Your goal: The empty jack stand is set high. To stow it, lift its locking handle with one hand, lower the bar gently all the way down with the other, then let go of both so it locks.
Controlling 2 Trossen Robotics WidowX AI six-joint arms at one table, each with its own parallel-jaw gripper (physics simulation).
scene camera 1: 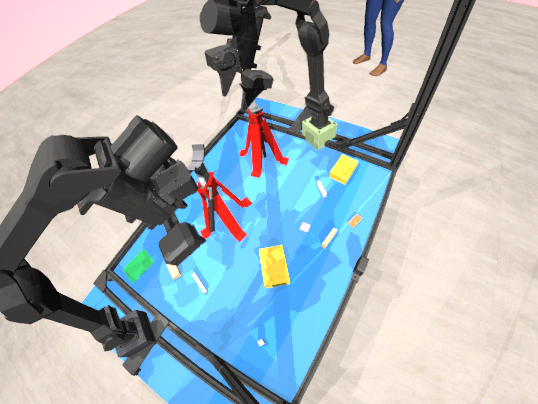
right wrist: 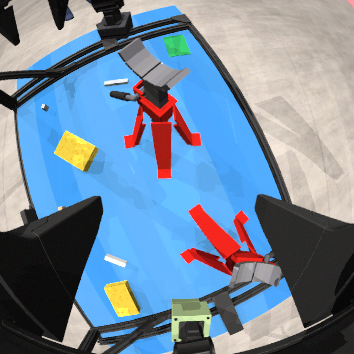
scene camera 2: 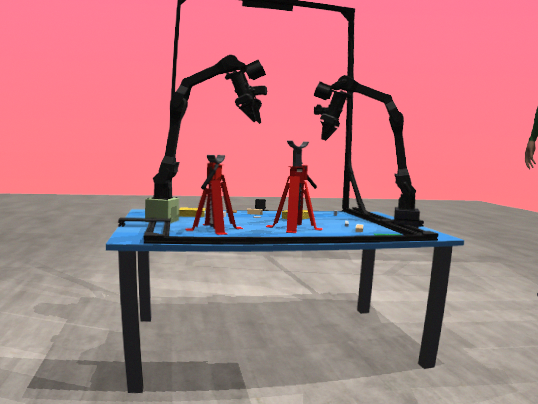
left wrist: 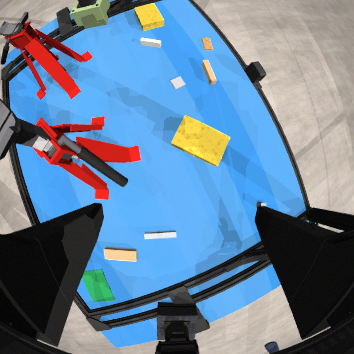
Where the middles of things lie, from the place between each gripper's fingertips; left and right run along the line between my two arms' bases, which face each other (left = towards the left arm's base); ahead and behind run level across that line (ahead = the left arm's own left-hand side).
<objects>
Now: the green tile (left wrist: pixel 94 280) 340 mm below my left hand, 280 mm ahead of it and 210 mm to the left of it.
The green tile is 48 cm to the left of my right hand, 38 cm below it and 14 cm ahead of it.
</objects>
